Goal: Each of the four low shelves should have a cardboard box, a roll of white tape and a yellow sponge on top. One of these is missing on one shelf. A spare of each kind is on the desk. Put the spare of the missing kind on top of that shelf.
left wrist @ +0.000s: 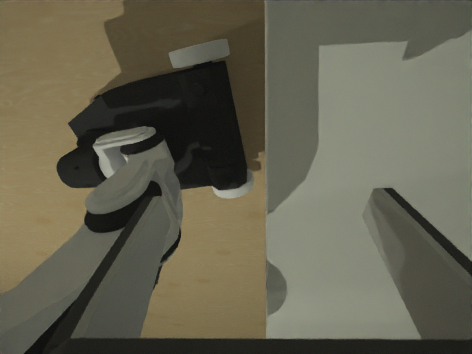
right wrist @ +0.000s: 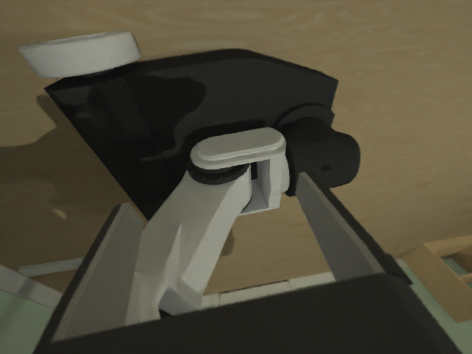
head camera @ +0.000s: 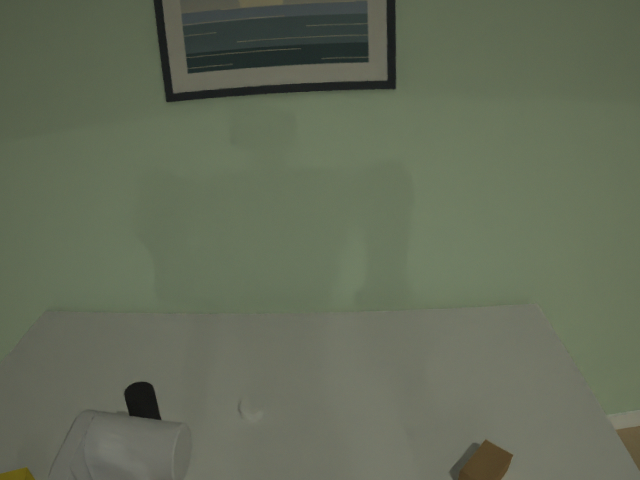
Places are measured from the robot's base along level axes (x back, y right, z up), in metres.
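Pixels of known places: left gripper, fingertip midpoint: (left wrist: 264,205); right gripper, fingertip midpoint: (right wrist: 218,197).
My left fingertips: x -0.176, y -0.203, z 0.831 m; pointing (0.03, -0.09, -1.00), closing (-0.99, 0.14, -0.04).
For each thing: its top centre in the pictures, then the offset to it from my left fingertips. "pt": a spot on its surface instead. Level surfaces: height alone.
- desk, surface height: dz -0.110 m
- white tape, top centre: (head camera: 250,405) dx -0.384, dy +0.100, dz -0.086 m
- brown cardboard box, top centre: (head camera: 487,462) dx -0.146, dy +0.529, dz -0.060 m
- yellow sponge, surface spot: (head camera: 16,474) pt dx -0.200, dy -0.361, dz -0.065 m
The desk (head camera: 330,361) (left wrist: 380,125) is a pale grey top against the green wall. In the head view, a small roll of white tape (head camera: 251,410) lies left of centre on it, a brown cardboard box (head camera: 484,461) stands at the lower right, and part of a yellow sponge (head camera: 16,474) shows at the lower left corner. My left gripper (left wrist: 264,205) is open and empty; one finger is over the desk and the other is left of its edge. My right gripper (right wrist: 218,197) is open and empty, above the wooden floor. No low shelf can be made out surely.
My left arm (head camera: 131,446) covers the desk's lower left in the head view. A framed picture (head camera: 391,62) hangs on the wall. My black base (left wrist: 205,110) (right wrist: 150,100) stands on the floor beside the desk. A light wooden unit (right wrist: 437,285) with openings shows at the right wrist view's lower right.
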